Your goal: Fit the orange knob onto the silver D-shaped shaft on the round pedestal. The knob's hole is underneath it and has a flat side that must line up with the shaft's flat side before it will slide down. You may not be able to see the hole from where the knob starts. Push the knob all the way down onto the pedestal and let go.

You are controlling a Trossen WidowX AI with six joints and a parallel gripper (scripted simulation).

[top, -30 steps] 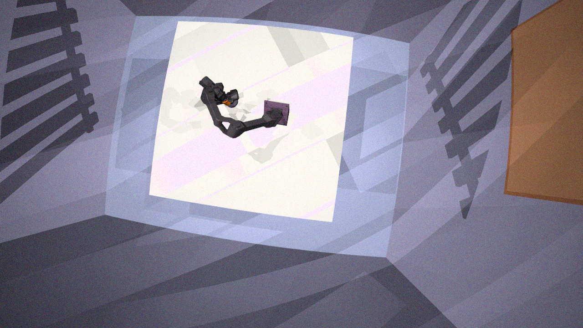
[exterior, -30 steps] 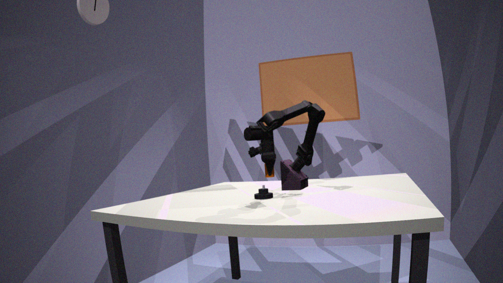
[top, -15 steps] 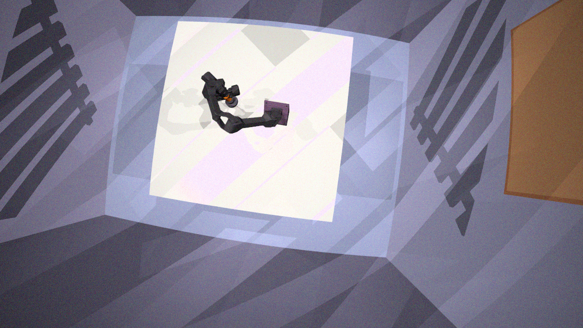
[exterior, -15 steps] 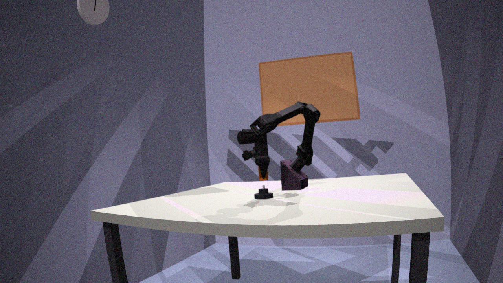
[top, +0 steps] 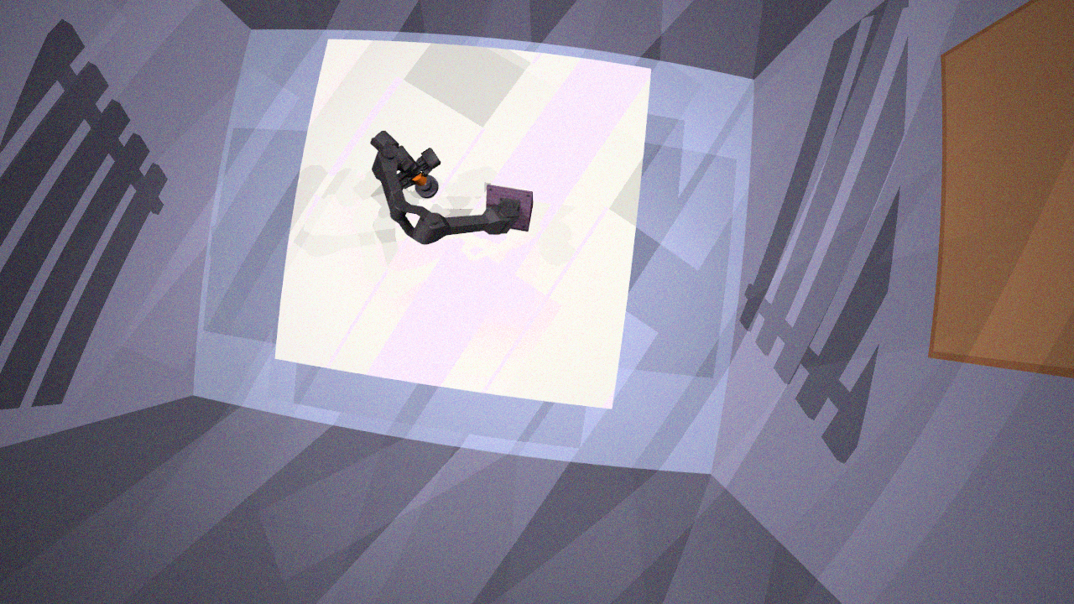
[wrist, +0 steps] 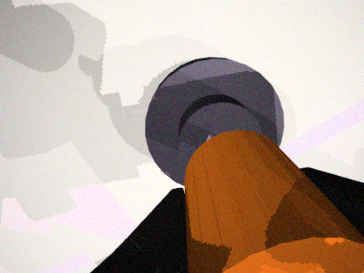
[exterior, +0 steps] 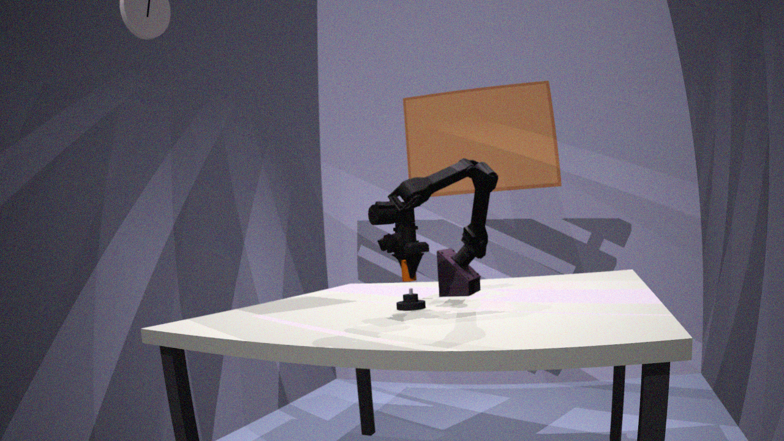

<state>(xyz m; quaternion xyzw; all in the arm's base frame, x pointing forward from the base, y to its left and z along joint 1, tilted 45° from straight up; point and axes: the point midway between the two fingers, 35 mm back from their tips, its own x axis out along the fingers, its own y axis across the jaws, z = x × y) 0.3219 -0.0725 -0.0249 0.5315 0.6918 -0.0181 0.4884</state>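
The round pedestal lies 60 mm below my gripper tip. From my gripper tip the other things lie so: orange knob (40 mm above).
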